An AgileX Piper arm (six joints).
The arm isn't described. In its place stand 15 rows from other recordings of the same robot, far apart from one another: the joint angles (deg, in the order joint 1, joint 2, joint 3, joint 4, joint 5, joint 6), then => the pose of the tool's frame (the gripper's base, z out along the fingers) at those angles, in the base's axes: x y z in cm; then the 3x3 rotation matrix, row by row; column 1 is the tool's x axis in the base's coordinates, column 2 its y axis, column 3 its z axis.
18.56 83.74 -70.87 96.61 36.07 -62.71 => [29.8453 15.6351 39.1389], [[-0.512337 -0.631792 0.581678], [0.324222 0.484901 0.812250], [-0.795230 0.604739 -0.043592]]
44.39 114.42 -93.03 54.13 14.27 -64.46 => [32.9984 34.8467 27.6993], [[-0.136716 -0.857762 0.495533], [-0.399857 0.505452 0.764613], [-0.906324 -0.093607 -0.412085]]
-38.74 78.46 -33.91 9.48 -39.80 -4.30 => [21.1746 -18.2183 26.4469], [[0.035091 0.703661 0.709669], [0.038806 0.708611 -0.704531], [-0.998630 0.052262 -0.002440]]
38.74 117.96 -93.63 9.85 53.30 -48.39 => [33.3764 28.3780 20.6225], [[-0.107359 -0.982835 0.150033], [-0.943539 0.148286 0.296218], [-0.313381 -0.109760 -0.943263]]
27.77 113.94 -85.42 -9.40 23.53 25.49 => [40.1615 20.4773 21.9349], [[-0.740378 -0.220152 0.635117], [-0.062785 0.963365 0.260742], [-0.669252 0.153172 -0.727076]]
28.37 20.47 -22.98 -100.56 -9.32 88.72 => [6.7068 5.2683 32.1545], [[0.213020 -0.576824 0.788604], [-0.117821 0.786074 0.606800], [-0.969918 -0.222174 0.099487]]
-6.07 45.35 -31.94 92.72 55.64 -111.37 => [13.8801 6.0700 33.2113], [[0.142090 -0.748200 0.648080], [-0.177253 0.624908 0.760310], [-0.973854 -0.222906 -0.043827]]
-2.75 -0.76 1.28 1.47 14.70 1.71 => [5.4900 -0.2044 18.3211], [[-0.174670 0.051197 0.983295], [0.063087 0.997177 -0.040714], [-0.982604 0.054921 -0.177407]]
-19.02 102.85 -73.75 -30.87 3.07 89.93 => [39.5837 -13.9097 26.6477], [[0.080964 0.544212 0.835032], [0.879328 0.355452 -0.316916], [-0.469283 0.759926 -0.449762]]
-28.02 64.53 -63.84 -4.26 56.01 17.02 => [18.9982 -10.7449 36.4103], [[-0.542662 0.661205 0.518002], [0.574455 0.742079 -0.345427], [-0.612796 0.110119 -0.782531]]
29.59 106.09 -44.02 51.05 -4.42 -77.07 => [28.3689 15.4820 11.1356], [[-0.430588 -0.725989 0.536222], [-0.749582 0.618574 0.235569], [-0.502714 -0.300509 -0.810539]]
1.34 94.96 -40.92 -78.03 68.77 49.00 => [25.4039 -7.7060 18.9630], [[-0.993585 0.009805 0.112658], [-0.099138 0.403754 -0.909480], [-0.054404 -0.914815 -0.400192]]
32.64 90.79 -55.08 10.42 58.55 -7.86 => [22.0744 15.8063 20.5781], [[-0.818944 -0.570026 -0.066346], [-0.573254 0.807201 0.140734], [-0.026668 0.153286 -0.987822]]
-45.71 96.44 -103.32 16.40 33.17 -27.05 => [28.6080 -27.3129 44.1343], [[-0.373369 0.534824 0.757997], [0.059401 0.829192 -0.555799], [-0.925779 -0.162492 -0.341363]]
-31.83 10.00 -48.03 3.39 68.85 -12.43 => [-1.5439 1.5491 35.7704], [[-0.456732 0.403342 0.792913], [0.055138 0.902431 -0.427291], [-0.887894 -0.151438 -0.434409]]
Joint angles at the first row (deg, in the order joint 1, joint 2, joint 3, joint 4, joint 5, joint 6):
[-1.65, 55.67, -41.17, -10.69, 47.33, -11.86]
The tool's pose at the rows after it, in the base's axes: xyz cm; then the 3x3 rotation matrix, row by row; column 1 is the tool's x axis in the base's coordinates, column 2 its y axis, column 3 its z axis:
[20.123 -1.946 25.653], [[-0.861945 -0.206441 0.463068], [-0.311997 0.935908 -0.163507], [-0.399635 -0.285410 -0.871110]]
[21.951 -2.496 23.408], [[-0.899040 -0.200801 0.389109], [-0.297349 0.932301 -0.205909], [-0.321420 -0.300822 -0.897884]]
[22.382 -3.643 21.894], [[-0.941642 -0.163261 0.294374], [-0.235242 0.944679 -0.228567], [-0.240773 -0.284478 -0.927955]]
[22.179 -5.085 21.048], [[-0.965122 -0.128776 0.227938], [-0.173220 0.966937 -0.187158], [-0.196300 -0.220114 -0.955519]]
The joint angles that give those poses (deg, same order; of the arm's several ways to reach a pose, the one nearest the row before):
[-1.65, 64.75, -41.17, -12.51, 43.87, -10.82]
[-1.94, 71.74, -41.39, -16.70, 42.08, -6.94]
[-4.54, 75.75, -41.63, -17.25, 43.63, -5.74]
[-9.55, 77.65, -41.81, -12.02, 44.80, -10.95]

